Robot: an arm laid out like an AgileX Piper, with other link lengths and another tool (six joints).
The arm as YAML. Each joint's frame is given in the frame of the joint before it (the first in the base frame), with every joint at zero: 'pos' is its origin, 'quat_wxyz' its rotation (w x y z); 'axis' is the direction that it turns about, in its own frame. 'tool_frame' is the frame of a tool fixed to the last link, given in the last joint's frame.
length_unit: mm
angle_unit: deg
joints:
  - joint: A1
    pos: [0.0, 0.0, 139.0]
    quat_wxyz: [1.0, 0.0, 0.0, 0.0]
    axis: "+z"
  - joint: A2
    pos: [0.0, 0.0, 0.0]
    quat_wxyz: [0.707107, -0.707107, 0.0, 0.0]
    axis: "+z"
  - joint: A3
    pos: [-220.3, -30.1, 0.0]
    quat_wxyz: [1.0, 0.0, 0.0, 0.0]
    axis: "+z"
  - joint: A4
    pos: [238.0, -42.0, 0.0]
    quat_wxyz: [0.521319, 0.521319, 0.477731, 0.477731]
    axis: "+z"
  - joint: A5
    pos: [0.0, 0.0, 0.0]
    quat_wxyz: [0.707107, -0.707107, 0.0, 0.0]
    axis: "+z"
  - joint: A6
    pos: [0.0, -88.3, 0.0]
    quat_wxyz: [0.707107, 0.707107, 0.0, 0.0]
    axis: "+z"
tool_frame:
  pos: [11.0, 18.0, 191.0]
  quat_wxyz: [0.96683, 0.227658, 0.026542, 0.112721]
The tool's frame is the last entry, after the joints.
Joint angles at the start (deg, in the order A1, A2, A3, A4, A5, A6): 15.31 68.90 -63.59 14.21 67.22 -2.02
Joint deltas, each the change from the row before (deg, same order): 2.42 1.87 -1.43 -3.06 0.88 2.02; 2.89 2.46 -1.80 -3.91 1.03 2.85; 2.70 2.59 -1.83 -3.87 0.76 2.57; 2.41 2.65 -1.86 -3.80 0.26 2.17; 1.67 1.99 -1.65 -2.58 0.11 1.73; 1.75 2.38 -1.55 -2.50 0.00 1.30; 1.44 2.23 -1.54 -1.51 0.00 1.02; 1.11 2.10 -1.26 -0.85 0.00 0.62; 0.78 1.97 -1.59 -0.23 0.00 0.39; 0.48 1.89 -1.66 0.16 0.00 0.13; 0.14 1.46 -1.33 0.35 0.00 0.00; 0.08 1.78 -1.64 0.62 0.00 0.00; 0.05 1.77 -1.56 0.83 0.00 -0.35; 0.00 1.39 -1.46 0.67 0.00 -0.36
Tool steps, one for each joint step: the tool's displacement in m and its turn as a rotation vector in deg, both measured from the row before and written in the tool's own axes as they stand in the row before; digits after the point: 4 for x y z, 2 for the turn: 0.0029 -0.0004 0.0055 2.34 0.67 -1.73; 0.0019 -0.0010 0.0074 3.14 0.73 -1.65; -0.0009 -0.0008 0.0075 3.19 0.20 -1.51; -0.0047 -0.0004 0.0073 3.06 -0.56 -1.30; -0.0057 0.0009 0.0036 1.95 -0.65 -0.52; -0.0047 0.0027 0.0052 1.98 -0.65 -1.11; -0.0038 0.0051 0.0030 1.15 -0.37 -0.87; -0.0018 0.0061 0.0031 0.74 0.00 -0.93; -0.0033 0.0067 0.0007 0.13 -0.01 -0.54; -0.0036 0.0067 0.0002 -0.17 0.10 -0.39; -0.0030 0.0050 0.0003 -0.28 0.22 -0.15; -0.0035 0.0064 0.0003 -0.49 0.39 -0.07; -0.0025 0.0070 0.0004 -0.63 0.41 -0.36; -0.0033 0.0054 -0.0005 -0.60 0.13 -0.21
